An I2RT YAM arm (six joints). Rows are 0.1 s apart.
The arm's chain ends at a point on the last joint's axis. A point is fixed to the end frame.
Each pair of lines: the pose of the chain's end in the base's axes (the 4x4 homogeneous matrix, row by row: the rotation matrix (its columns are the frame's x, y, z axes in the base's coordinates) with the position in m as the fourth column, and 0 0 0 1 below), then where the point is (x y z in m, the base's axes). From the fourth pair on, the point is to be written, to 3 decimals.
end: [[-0.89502 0.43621 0.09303 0.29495], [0.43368 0.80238 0.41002 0.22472], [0.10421 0.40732 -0.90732 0.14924], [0 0 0 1]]
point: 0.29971 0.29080 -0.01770
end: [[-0.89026 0.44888 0.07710 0.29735], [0.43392 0.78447 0.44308 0.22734], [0.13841 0.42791 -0.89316 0.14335], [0 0 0 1]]
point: 0.29913 0.29957 -0.02108
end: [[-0.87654 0.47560 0.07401 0.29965], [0.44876 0.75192 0.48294 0.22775], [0.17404 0.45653 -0.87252 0.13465], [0 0 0 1]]
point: 0.30063 0.30764 -0.02620
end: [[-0.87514 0.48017 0.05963 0.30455], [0.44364 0.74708 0.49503 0.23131], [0.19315 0.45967 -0.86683 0.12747], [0 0 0 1]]
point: 0.303 0.313 -0.032
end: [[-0.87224 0.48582 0.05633 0.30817], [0.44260 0.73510 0.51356 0.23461], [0.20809 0.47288 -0.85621 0.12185], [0 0 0 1]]
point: 0.306 0.320 -0.036
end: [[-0.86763 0.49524 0.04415 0.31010], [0.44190 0.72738 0.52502 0.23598], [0.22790 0.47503 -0.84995 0.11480], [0 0 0 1]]
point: 0.306 0.324 -0.042
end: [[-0.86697 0.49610 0.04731 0.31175], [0.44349 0.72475 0.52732 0.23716], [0.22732 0.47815 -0.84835 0.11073], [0 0 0 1]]
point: 0.308 0.325 -0.046
